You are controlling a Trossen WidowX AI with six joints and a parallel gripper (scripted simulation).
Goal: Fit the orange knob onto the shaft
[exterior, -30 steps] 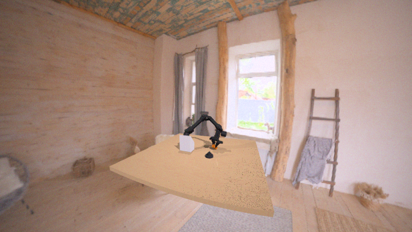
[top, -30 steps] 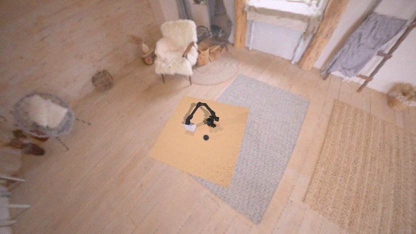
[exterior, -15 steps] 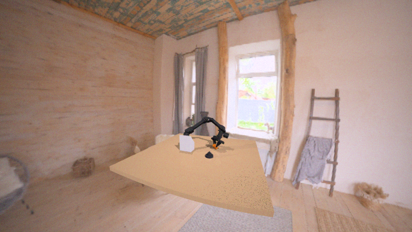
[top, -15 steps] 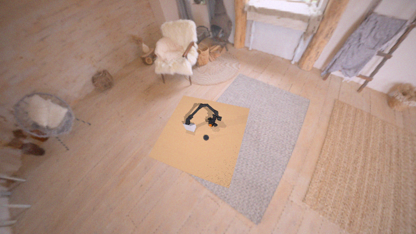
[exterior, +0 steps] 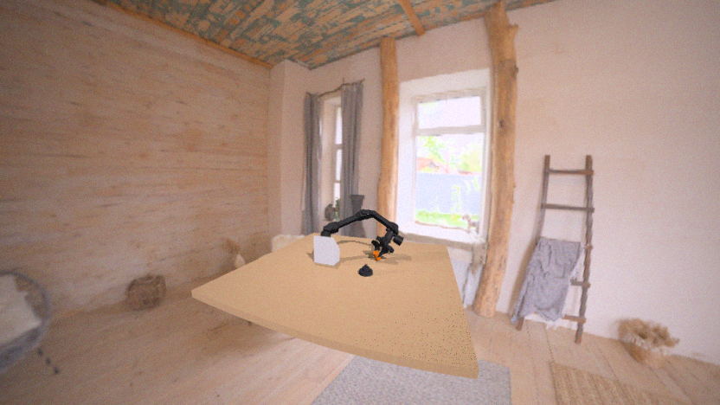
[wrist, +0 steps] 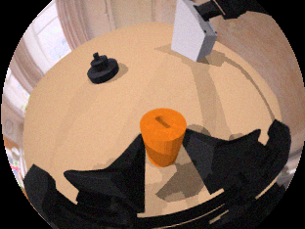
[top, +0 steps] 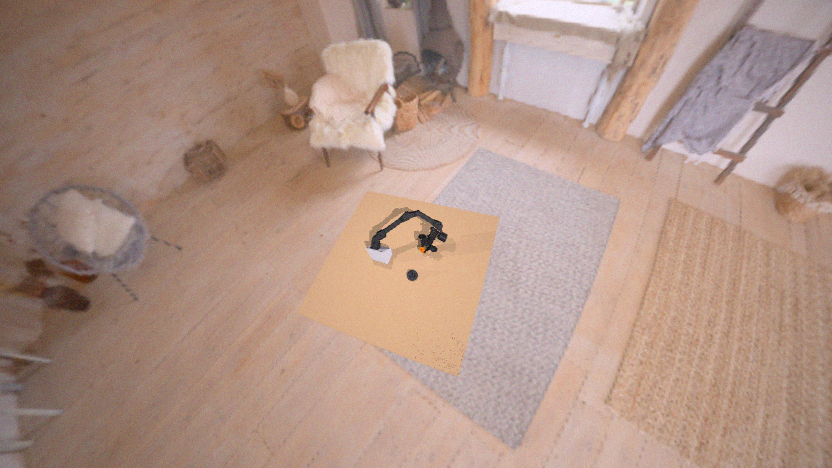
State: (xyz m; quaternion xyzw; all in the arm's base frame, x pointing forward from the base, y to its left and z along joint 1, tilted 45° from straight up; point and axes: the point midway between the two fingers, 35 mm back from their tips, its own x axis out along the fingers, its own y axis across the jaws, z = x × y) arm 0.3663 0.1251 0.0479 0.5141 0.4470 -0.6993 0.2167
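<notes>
My gripper tip is now 10 mm short of the orange knob and 10 mm to the right of it. The rest, counted from my gripper tip: dark round pedestal 30 mm behind, 210 mm to the right.
</notes>
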